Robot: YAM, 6 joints.
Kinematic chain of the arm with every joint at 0, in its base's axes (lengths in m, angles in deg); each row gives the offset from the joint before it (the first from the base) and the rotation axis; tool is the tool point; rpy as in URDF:
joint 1: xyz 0 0 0.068 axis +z
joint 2: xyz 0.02 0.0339 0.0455 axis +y
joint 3: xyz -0.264 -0.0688 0 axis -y
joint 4: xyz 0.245 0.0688 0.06 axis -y
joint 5: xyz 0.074 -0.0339 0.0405 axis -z
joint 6: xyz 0.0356 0 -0.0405 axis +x
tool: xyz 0 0 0 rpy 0 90 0
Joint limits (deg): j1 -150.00..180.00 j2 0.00..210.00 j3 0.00..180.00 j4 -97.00..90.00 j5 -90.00..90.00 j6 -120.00..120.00
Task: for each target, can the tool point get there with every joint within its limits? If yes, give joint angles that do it. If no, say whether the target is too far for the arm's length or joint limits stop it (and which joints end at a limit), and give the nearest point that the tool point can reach.
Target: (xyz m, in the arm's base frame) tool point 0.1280 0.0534 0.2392
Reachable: yes | joints 34.56 30.45 20.61 -5.60 53.68 68.11
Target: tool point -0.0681 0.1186 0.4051
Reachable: yes | joints 126.55 39.46 57.56 -23.14 26.51 44.92
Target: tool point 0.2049 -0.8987 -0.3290
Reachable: no: too far | nearest point 0.1293 -0.5673 -0.1622 | short by 0.379 m
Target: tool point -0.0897 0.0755 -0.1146
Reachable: yes | joints 140.28 165.40 19.07 62.84 1.26 -30.17
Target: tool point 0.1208 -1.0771 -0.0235
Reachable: no: too far | nearest point 0.0714 -0.6367 0.0336 | short by 0.447 m
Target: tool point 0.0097 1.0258 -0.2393
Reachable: no: too far | nearest point 0.0058 0.6105 -0.0936 | short by 0.440 m
